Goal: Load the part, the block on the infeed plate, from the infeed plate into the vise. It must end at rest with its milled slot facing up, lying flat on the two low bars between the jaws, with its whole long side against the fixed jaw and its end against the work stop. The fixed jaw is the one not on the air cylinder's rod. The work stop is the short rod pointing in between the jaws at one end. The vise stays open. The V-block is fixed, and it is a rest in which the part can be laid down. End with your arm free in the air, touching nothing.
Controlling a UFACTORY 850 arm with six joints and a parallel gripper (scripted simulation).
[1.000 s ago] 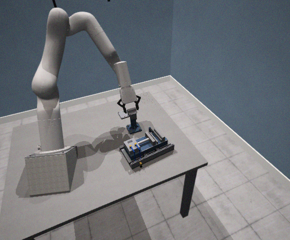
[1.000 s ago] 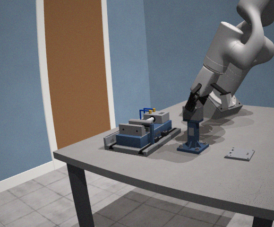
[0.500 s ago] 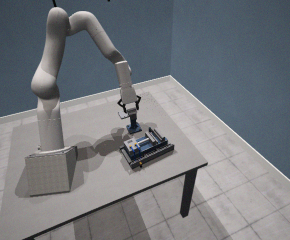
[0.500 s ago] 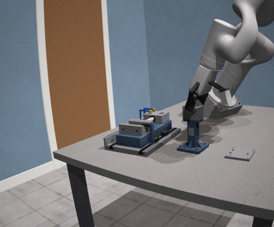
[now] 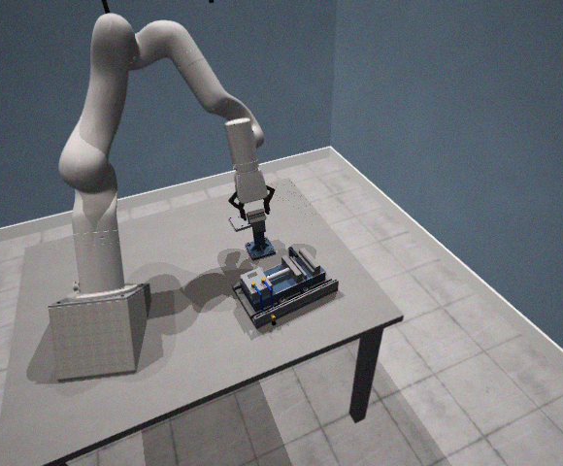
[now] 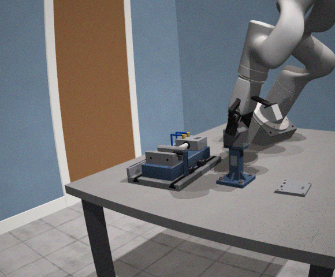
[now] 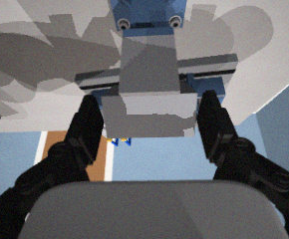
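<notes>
Right now my hand is 10 mm to the left of the part and 10 mm above it. Round my hand: moving jaw: 210 mm to the right, 90 mm below, 80 mm ahead; white cylinder rod: 220 mm to the right, 90 mm below, 30 mm ahead; work stop: 150 mm to the right, 100 mm ahead, 80 mm below.
</notes>
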